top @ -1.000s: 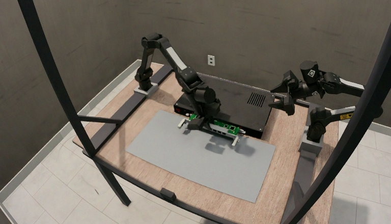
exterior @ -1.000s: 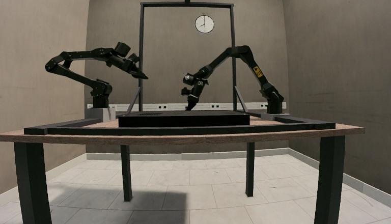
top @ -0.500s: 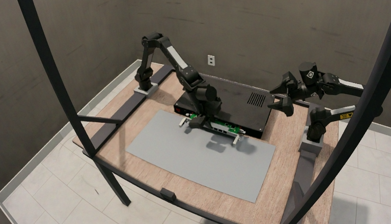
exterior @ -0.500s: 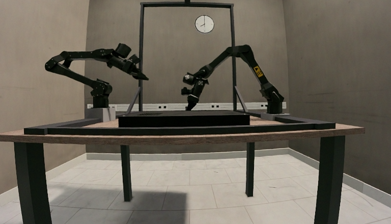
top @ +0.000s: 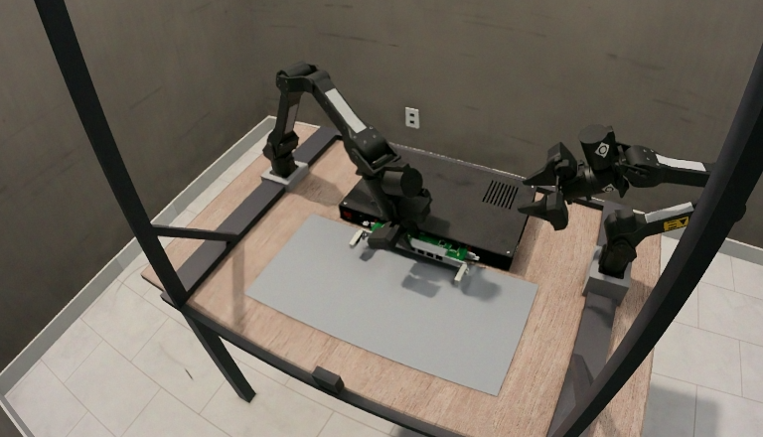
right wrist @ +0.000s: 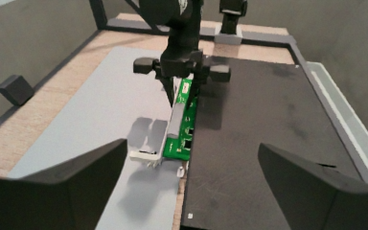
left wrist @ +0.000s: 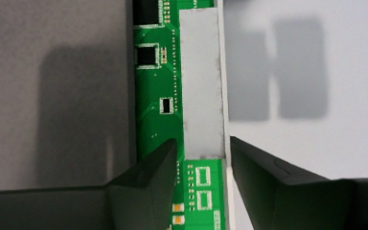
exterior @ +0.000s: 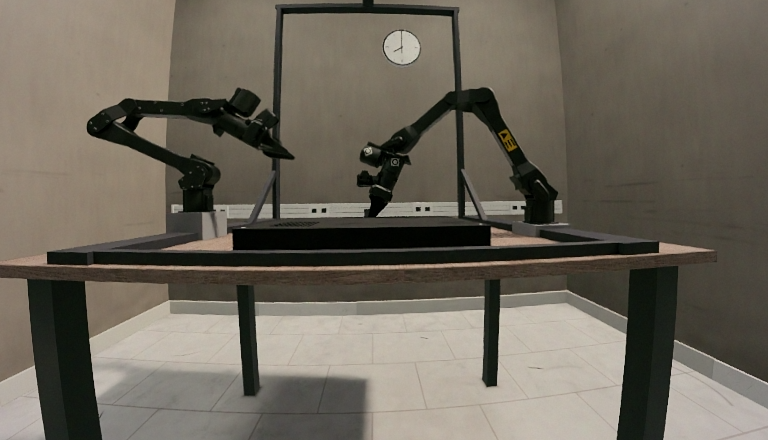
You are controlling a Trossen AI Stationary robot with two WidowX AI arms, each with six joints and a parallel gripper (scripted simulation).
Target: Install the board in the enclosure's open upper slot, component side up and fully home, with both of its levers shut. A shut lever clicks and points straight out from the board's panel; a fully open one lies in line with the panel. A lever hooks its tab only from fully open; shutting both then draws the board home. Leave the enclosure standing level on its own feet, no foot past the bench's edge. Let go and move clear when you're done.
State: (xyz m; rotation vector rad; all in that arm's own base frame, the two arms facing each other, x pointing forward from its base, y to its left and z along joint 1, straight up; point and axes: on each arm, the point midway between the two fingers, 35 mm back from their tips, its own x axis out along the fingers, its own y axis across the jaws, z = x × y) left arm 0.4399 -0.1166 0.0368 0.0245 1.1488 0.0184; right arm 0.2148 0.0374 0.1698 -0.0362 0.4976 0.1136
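Right now the green board is 20 mm to the right of my left hand and 30 mm below it. Also, from my left hand: black enclosure 150 mm ahead, 10 mm to the right, 30 mm below; then grey mat 130 mm behind, 20 mm to the right, 70 mm below.
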